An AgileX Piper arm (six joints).
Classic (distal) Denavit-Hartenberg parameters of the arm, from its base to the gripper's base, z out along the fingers. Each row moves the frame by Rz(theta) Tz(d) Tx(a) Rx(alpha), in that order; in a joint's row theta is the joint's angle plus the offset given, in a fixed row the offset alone. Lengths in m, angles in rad.
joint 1: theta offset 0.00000; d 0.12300; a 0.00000; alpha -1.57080
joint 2: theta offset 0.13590; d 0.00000; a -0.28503; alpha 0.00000
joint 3: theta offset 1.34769; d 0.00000; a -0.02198; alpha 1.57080
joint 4: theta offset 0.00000; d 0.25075; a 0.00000; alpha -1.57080
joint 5: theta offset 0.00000; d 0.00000; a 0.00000; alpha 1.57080
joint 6: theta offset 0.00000; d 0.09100; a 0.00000; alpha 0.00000
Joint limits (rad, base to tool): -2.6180..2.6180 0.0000..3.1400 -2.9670..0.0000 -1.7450..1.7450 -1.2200..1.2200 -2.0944..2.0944
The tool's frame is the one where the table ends.
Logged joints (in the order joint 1, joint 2, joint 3, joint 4, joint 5, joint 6), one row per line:
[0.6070 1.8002 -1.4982 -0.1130 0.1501 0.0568]
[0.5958 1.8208 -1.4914 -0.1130 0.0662 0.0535]
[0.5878 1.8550 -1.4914 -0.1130 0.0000 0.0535]
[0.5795 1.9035 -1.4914 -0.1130 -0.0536 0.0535]
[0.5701 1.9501 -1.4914 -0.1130 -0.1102 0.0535]
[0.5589 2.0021 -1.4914 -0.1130 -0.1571 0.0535]
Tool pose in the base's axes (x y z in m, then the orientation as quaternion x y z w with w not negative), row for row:
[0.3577 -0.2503 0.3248 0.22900 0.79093 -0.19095 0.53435]
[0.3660 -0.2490 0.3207 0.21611 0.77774 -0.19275 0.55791]
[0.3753 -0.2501 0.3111 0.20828 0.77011 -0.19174 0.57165]
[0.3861 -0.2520 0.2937 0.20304 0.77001 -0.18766 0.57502]
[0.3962 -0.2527 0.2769 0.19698 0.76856 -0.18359 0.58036]
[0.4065 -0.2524 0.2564 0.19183 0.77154 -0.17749 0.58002]
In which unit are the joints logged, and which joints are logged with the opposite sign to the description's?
The joints are logged in radians. Opposite sign: joint 1.
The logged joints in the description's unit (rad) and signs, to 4 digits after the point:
[-0.6070 1.8002 -1.4982 -0.1130 0.1501 0.0568]
[-0.5958 1.8208 -1.4914 -0.1130 0.0662 0.0535]
[-0.5878 1.8550 -1.4914 -0.1130 0.0000 0.0535]
[-0.5795 1.9035 -1.4914 -0.1130 -0.0536 0.0535]
[-0.5701 1.9501 -1.4914 -0.1130 -0.1102 0.0535]
[-0.5589 2.0021 -1.4914 -0.1130 -0.1571 0.0535]

